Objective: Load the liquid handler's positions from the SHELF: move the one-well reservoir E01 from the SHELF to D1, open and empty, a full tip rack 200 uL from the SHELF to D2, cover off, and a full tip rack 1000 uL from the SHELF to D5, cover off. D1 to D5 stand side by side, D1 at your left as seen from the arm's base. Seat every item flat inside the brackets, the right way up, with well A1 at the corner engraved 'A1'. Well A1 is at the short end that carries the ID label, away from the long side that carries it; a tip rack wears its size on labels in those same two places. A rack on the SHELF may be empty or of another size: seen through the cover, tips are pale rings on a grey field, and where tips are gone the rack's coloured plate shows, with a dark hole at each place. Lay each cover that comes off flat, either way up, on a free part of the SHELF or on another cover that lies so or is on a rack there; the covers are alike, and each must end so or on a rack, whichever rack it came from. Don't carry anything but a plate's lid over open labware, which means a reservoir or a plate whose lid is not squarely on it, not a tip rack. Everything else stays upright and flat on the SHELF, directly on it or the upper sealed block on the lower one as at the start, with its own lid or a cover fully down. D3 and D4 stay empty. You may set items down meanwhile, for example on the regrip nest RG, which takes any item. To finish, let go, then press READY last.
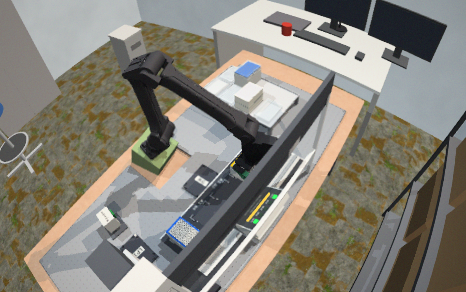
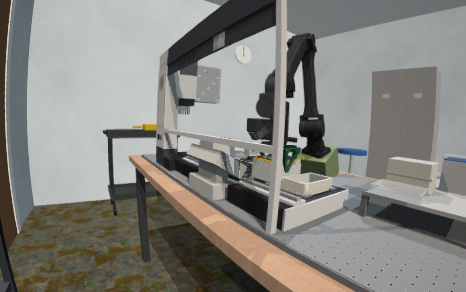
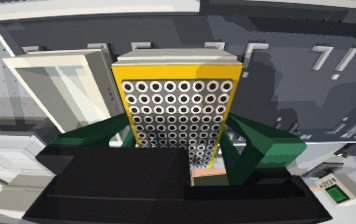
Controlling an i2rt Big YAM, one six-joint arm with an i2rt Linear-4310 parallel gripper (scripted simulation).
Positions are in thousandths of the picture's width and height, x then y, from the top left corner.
Labels:
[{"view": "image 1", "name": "grey shelf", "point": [589, 317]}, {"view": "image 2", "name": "clear tip rack cover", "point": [879, 663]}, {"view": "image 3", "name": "my gripper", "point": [499, 498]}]

